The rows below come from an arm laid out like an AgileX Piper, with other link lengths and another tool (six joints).
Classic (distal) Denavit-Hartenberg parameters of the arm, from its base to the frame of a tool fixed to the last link. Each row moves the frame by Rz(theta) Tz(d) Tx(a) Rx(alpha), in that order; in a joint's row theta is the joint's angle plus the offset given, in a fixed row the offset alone. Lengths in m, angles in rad.
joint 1: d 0.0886  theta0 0  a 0  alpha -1.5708
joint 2: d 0  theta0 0.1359  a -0.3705  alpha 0
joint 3: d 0  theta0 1.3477  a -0.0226  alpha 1.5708
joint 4: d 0.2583  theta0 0  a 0  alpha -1.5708
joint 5: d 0  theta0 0  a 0  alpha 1.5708
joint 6: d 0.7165  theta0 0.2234  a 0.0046  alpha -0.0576
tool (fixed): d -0.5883  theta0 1.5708  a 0  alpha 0
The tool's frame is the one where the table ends.
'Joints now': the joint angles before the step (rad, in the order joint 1, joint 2, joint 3, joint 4, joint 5, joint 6). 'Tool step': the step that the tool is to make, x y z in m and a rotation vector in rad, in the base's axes. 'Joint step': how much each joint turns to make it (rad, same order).
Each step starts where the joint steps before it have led.
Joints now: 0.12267 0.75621 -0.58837 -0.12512 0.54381 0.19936
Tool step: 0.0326 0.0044 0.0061 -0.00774 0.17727 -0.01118
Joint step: 0.00031 0.16392 -0.11691 0.02218 0.13016 -0.00853
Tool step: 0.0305 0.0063 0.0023 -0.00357 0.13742 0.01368
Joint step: 0.00100 0.13691 -0.10048 0.03734 0.09882 -0.03456
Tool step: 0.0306 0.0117 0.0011 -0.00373 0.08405 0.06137
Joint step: 0.02110 0.11381 -0.08683 0.04255 0.05495 -0.06056
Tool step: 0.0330 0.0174 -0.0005 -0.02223 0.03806 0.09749
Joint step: 0.04591 0.10483 -0.07782 0.01740 0.01355 -0.06418
